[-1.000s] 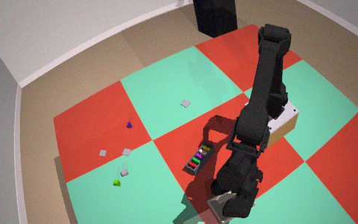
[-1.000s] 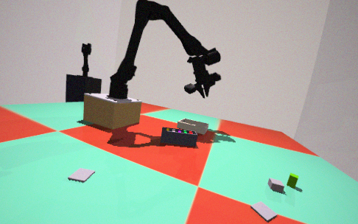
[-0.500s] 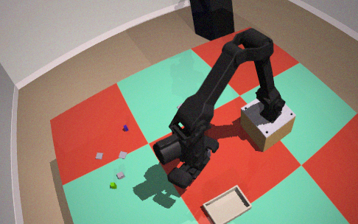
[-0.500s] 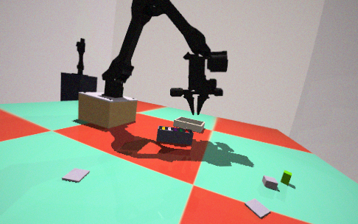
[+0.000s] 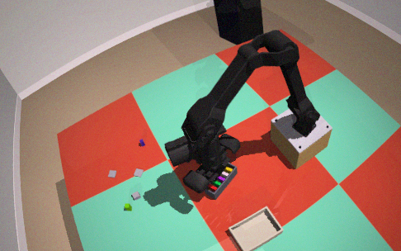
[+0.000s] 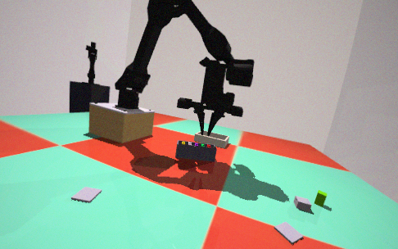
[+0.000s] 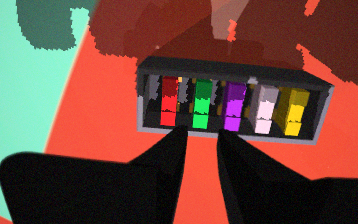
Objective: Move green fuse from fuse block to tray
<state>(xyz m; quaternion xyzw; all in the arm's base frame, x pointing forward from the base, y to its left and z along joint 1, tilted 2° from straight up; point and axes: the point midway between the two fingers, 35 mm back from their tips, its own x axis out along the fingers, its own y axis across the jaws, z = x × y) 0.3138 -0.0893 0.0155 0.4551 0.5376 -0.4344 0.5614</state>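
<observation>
The green fuse lies 5 cm below my gripper tip. Also, from my gripper tip: grey block: 22 cm ahead, 16 cm to the right, 6 cm below; then lime cube: 27 cm ahead, 14 cm to the right, 6 cm below; then beige tray: 20 cm to the left, 7 cm below, 2 cm ahead.
</observation>
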